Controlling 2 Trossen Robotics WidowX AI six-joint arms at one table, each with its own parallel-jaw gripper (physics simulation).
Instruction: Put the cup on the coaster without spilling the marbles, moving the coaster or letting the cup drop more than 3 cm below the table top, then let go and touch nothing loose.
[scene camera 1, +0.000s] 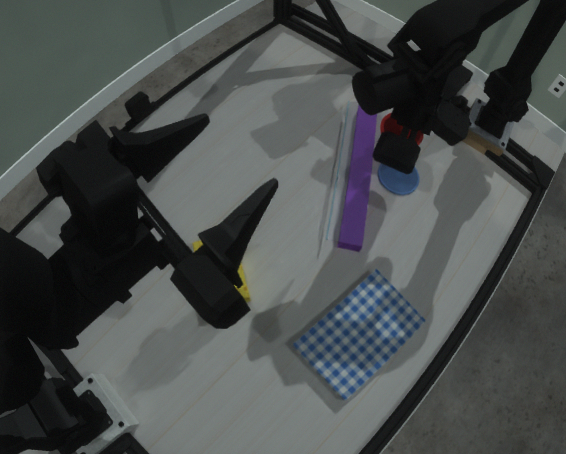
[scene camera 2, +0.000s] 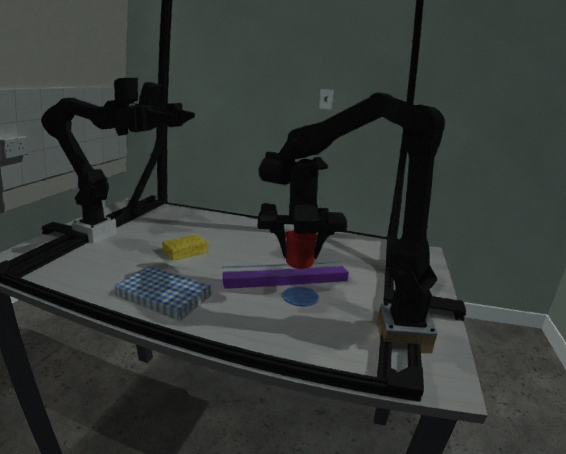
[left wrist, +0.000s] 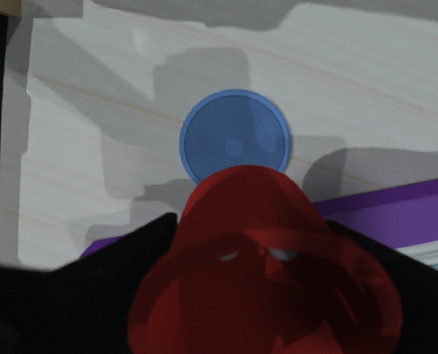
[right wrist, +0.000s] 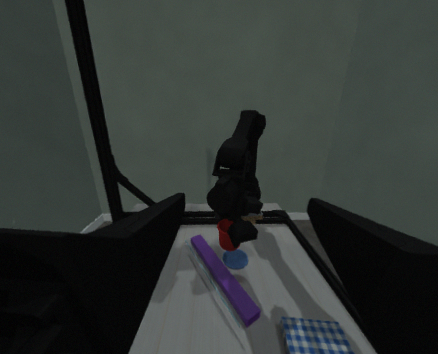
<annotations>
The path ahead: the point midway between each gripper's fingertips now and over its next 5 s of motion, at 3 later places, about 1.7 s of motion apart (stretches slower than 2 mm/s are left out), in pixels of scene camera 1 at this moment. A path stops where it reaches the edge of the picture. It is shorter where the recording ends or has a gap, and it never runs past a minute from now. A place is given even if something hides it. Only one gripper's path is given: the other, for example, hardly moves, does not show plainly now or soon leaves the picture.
The left gripper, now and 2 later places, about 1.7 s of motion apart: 400, 148; 407, 162; 407, 164
</annotations>
